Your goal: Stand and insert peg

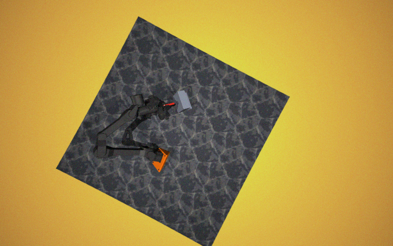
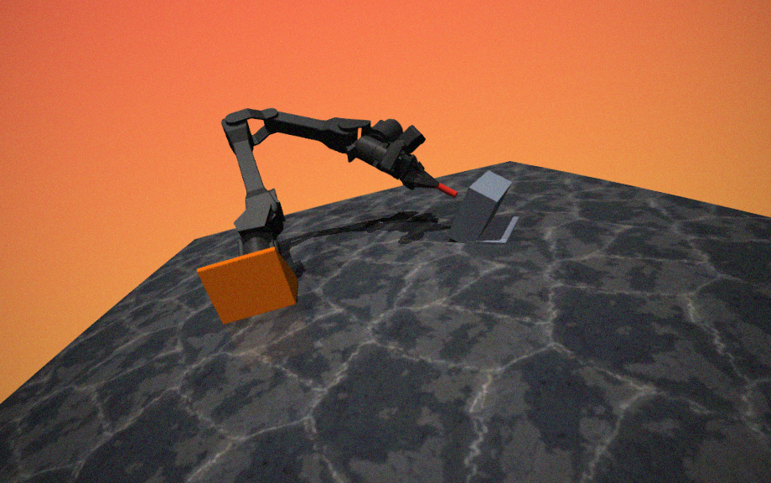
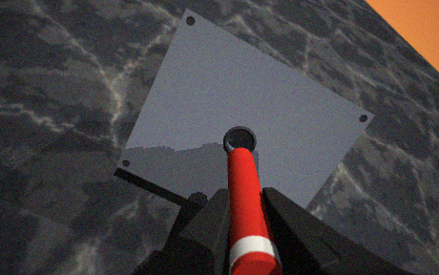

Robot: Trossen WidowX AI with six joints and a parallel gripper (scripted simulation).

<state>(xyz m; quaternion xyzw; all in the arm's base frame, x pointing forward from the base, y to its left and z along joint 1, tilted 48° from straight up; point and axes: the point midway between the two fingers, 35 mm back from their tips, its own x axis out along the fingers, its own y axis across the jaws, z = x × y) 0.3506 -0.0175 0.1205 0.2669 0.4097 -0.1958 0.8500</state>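
My gripper tip is 7 cm to the left of the grey sloped panel, 5 cm short of it and 5 cm above it. Also, from my gripper tip: red peg: 1 cm to the left, 1 cm behind, 1 cm above; then flat foot plate: 9 cm to the right, 9 cm below, 7 cm ahead.
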